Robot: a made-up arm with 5 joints.
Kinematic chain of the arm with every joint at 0, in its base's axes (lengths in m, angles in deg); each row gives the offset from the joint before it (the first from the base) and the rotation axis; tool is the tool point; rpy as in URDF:
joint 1: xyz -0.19 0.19 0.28 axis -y
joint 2: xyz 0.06 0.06 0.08 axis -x
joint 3: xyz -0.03 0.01 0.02 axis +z
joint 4: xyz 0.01 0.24 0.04 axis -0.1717 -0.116 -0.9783
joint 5: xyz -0.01 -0.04 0 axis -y
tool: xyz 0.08 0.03 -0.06 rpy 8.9 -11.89 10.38
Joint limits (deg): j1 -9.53..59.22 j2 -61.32..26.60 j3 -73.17..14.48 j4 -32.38..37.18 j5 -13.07..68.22
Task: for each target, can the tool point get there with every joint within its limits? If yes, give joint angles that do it. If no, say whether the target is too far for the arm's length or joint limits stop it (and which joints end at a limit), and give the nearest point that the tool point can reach.
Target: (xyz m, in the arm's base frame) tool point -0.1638 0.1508 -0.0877
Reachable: no: joint limits stop it (at a limit: joint 1, joint 2, joint 5) | nearest point -0.0626 0.4099 0.2468 | short by 0.435 m
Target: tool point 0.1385 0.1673 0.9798
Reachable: no: too far | nearest point -0.0246 0.2582 0.6323 | short by 0.395 m
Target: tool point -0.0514 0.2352 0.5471
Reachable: yes | joints 23.46 -47.21 -50.00 26.18 47.74
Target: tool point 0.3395 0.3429 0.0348
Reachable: no: too far | nearest point 0.1057 0.3348 0.2601 | short by 0.325 m
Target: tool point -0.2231 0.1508 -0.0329
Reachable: no: joint limits stop it (at a limit: joint 1, joint 2, joint 3, joint 4, joint 5) | nearest point -0.1627 0.4308 0.2541 | short by 0.405 m
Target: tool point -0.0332 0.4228 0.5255
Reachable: yes | joints -2.17 -43.40 -7.92 -11.95 5.25
